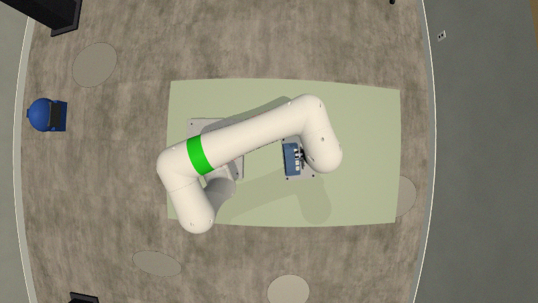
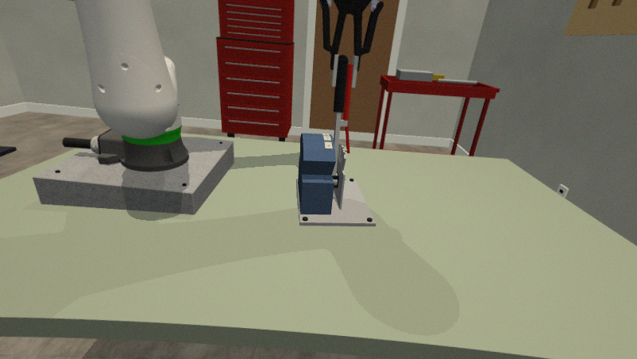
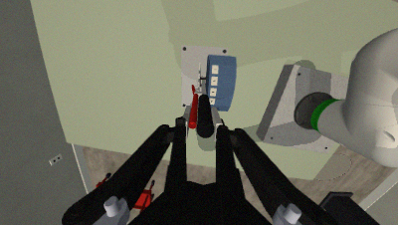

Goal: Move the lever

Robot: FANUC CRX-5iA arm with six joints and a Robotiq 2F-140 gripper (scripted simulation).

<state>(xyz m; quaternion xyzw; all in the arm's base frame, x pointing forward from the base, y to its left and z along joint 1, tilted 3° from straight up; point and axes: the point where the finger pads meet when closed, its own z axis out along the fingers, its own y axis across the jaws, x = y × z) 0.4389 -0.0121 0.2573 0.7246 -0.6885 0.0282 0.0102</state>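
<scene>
Now: hand 2 cm short of the red bar, 1 cm to the left of it and 11 cm above it.
</scene>
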